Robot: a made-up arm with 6 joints. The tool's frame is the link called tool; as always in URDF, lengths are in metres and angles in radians.
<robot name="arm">
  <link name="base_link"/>
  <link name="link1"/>
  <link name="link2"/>
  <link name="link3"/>
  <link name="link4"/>
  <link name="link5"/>
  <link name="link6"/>
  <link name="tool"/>
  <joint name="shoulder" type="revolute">
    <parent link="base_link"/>
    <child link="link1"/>
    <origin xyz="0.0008 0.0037 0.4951"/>
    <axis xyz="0 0 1"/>
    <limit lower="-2.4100" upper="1.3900" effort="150" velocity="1.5"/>
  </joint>
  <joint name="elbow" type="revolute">
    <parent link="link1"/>
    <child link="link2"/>
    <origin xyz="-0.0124 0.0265 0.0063" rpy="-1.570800 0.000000 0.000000"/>
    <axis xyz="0 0 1"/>
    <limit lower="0.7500" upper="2.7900" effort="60" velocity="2.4"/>
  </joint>
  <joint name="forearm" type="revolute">
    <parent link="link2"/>
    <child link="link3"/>
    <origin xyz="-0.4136 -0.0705 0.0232"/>
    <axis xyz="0 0 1"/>
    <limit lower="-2.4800" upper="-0.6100" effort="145" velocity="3.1"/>
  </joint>
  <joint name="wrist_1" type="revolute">
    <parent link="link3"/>
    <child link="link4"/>
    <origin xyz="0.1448 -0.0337 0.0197" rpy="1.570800 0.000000 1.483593"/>
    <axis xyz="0 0 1"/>
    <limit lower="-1.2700" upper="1.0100" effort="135" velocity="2.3"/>
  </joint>
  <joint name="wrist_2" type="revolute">
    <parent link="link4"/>
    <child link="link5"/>
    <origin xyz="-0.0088 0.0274 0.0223" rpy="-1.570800 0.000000 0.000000"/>
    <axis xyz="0 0 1"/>
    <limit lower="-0.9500" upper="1.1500" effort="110" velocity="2.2"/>
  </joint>
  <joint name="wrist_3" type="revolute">
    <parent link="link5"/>
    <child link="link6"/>
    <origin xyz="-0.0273 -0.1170 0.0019" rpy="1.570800 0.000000 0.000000"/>
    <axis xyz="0 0 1"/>
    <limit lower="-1.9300" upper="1.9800" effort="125" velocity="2.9"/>
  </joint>
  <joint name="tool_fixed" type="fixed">
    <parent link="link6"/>
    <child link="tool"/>
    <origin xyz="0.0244 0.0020 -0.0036" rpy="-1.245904 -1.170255 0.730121"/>
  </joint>
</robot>
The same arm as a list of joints. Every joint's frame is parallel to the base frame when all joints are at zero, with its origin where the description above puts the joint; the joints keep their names.
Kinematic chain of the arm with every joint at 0, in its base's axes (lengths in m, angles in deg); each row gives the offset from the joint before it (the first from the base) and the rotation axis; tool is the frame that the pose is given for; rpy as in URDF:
shoulder: xyz 0.0008 0.0037 0.4951 axis +z
elbow: xyz -0.0124 0.0265 0.0063 axis +y
forearm: xyz -0.4136 0.0232 0.0705 axis +y
wrist_1: xyz 0.1448 0.0197 0.0337 axis 0.9962 0 0.0871
wrist_2: xyz 0.0214 0.0274 0.0107 axis +y
wrist_3: xyz 0.1142 0.0019 0.0374 axis 0.9962 0 0.0871
tool: xyz -0.0015 0.0020 -0.0246 rpy -28.58 12.08 15.42
Joint limits (deg, base to tool): -138.08..79.64 42.97..159.86 -142.09..-34.95 -72.77..57.87 -54.43..65.89 -110.58..113.45

